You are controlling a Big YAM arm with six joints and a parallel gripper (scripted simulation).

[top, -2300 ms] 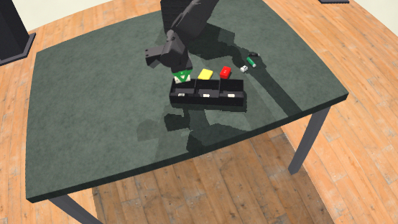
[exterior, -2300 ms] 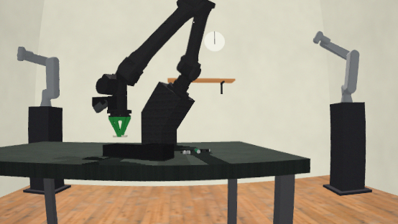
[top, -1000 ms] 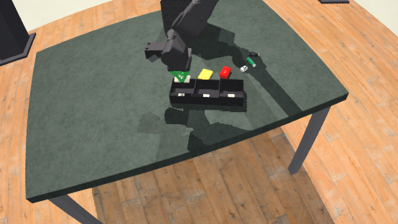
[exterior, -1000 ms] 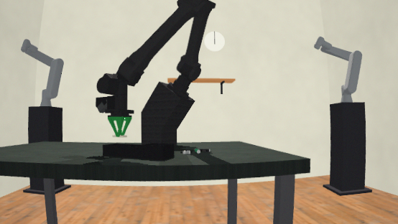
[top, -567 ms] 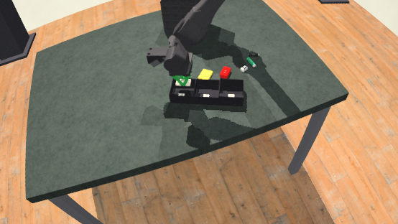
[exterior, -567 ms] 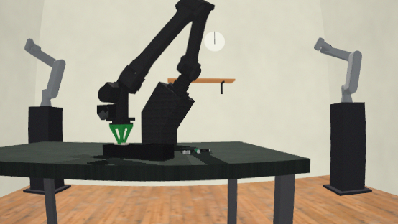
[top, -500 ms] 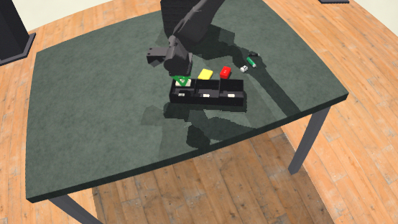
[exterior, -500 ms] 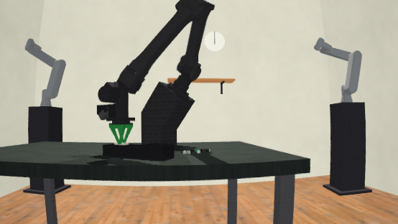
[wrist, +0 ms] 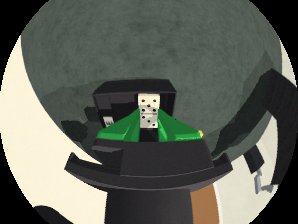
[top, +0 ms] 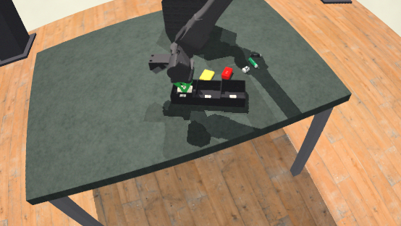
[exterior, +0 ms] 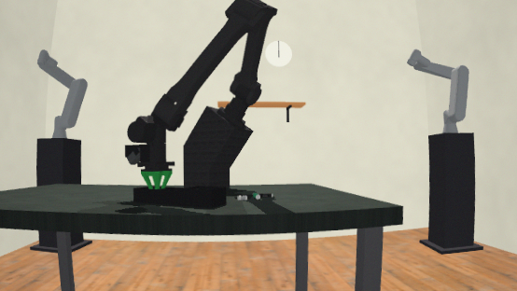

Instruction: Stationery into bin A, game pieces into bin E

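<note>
The grey piece is 250 mm to the left of my hand, 50 mm behind it and 10 mm below it. From my hand the other things lie so: bin row 80 mm to the left, 40 mm ahead; then yellow block 90 mm to the left, 50 mm behind, 20 mm below; then white die right at my hand.
</note>
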